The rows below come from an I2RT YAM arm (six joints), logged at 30 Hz.
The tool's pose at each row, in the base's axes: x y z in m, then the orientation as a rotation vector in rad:
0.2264 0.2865 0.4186 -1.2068 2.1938 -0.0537
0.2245 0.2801 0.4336 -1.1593 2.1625 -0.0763
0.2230 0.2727 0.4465 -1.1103 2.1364 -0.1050
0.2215 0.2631 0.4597 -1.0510 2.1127 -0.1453
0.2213 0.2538 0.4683 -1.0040 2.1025 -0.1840
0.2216 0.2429 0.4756 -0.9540 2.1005 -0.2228
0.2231 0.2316 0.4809 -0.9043 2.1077 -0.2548
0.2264 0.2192 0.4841 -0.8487 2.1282 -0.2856
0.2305 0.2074 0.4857 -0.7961 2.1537 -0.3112
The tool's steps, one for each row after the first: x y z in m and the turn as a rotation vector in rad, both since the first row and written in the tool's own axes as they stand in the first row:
-0.0019 -0.0071 -0.0147 0.0445 -0.0318 0.0147
-0.0020 -0.0144 -0.0277 0.0919 -0.0568 0.0310
-0.0007 -0.0231 -0.0416 0.1503 -0.0773 0.0523
0.0023 -0.0311 -0.0509 0.1979 -0.0827 0.0707
0.0070 -0.0400 -0.0594 0.2437 -0.0809 0.0939
0.0125 -0.0494 -0.0657 0.2813 -0.0732 0.1219
0.0192 -0.0601 -0.0696 0.3151 -0.0552 0.1587
0.0259 -0.0705 -0.0717 0.3418 -0.0335 0.1962

